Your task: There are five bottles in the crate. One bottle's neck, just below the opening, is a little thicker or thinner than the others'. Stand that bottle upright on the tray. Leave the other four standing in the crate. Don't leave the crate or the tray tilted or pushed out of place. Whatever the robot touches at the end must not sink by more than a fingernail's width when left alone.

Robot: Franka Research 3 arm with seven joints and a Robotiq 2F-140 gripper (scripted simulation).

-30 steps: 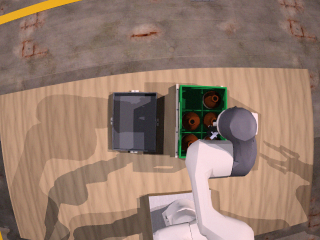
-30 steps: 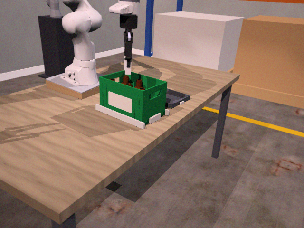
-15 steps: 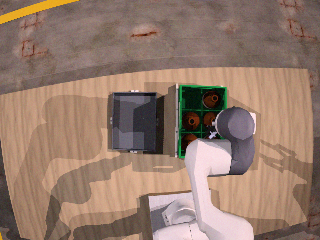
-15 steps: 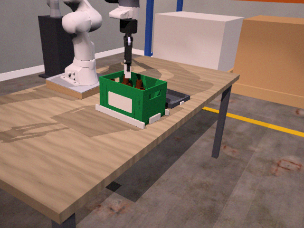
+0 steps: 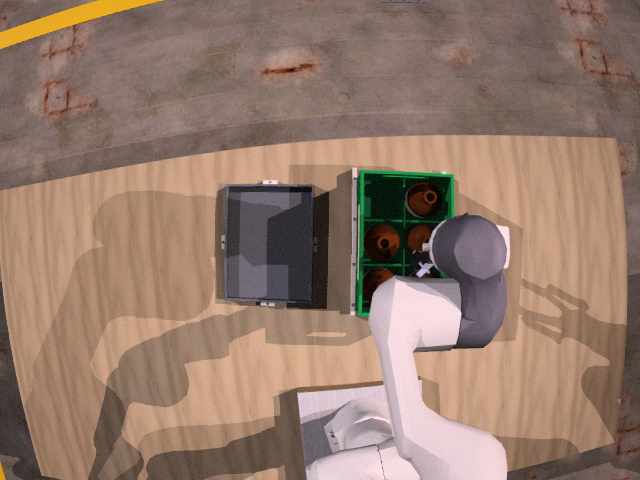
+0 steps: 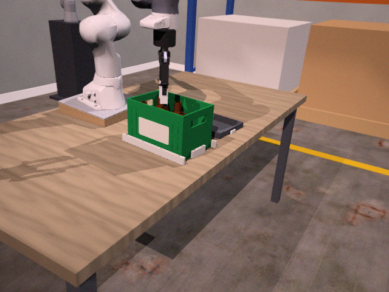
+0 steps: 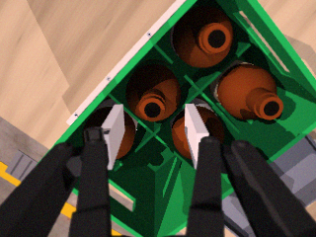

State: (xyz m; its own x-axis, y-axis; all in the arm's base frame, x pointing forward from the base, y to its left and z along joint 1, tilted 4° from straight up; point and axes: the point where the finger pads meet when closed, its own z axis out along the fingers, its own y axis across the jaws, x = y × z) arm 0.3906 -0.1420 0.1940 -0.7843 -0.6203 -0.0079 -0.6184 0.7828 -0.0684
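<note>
The green crate lies 1 cm ahead of my hand, 4 cm to the left of it and 13 cm below it. Round my hand: dark grey tray: 3 cm ahead, 32 cm to the left, 20 cm below; brown bottle: 9 cm ahead, 2 cm to the right, 13 cm below.
</note>
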